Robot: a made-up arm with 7 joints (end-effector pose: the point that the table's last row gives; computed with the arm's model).
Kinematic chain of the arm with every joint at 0, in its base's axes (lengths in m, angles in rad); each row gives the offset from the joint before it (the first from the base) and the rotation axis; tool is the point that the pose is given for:
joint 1: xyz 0 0.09 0 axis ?
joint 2: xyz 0 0.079 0 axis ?
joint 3: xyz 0 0 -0.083 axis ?
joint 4: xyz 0 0 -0.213 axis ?
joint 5: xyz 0 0 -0.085 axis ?
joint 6: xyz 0 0 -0.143 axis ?
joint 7: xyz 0 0 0 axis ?
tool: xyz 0 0 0
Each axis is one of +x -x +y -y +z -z.
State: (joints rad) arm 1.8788 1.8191 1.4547 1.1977 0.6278 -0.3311 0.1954
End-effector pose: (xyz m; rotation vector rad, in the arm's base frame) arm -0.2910 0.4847 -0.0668 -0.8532 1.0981 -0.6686
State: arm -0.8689 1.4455 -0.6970 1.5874 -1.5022 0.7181 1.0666
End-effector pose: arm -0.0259 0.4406 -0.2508 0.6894 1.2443 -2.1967
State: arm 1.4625 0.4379 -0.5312 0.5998 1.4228 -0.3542 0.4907
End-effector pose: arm 0.4754 0.3153 0.0599 -0.8434 -2.4156 0.1788
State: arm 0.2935 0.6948 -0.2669 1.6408 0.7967 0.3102 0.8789
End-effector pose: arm 0.2834 0.3022 -0.1792 -0.9474 -1.2596 -0.7985
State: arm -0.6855 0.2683 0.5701 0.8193 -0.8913 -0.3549 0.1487
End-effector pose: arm -0.1520 0.3754 -0.4075 0.3598 -0.2109 -0.7428
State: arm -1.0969 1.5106 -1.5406 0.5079 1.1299 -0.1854 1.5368
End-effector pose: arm -0.1234 0.6567 -0.0671 -0.6966 1.3968 0.0249
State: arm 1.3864 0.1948 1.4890 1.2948 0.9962 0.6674 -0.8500
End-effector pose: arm 0.3071 0.4528 -0.0390 -1.2899 -1.1930 2.0892
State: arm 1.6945 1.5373 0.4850 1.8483 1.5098 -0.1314 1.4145
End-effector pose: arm -0.1176 0.4058 0.1809 -0.7405 1.6933 1.8888
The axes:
joint 1: -y
joint 2: +x
joint 3: +z
joint 4: -y
joint 5: +z
joint 6: +y
joint 7: -x

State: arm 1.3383 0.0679 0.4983 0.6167 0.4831 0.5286 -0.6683
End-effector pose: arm 0.4905 0.2646 0.0029 -0.2288 -1.0949 1.0485
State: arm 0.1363 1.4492 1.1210 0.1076 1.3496 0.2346 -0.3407
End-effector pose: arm 0.0162 0.6905 -0.0397 0.3587 -1.4166 2.1594
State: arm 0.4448 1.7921 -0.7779 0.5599 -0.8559 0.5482 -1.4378
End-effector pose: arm 0.0673 0.6649 0.0592 -2.2990 -0.2275 1.4001
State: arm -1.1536 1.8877 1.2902 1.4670 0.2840 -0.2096 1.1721
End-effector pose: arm 0.3058 0.4048 0.0668 0.2231 -0.6408 -1.9027
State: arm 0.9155 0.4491 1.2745 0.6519 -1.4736 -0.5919 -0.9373
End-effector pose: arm 0.3199 0.4954 -0.1950 1.9656 -1.4779 0.6848
